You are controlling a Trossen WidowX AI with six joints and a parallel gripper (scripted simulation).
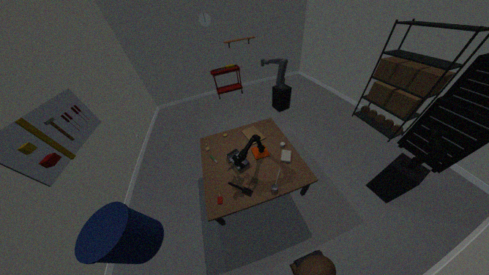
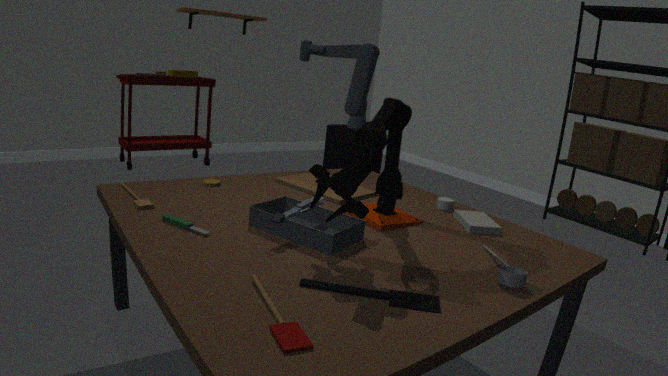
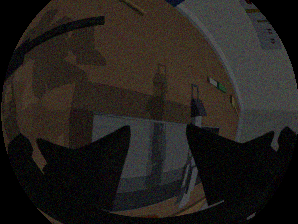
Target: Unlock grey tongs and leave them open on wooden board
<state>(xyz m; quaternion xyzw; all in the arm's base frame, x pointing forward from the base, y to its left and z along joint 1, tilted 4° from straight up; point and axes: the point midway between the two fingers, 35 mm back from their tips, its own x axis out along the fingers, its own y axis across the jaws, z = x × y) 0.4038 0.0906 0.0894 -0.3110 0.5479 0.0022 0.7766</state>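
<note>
Now: the roasting tin 60 mm behind my gripper tip, 110 mm to the right of it and 70 mm below it. From my gripper tip the other things lie so: black spatula 70 mm ahead, 280 mm to the left, 100 mm below; then red-headed scraper 310 mm ahead, 220 mm to the left, 90 mm below; then green-handled tool 230 mm ahead, 300 mm to the right, 90 mm below.
</note>
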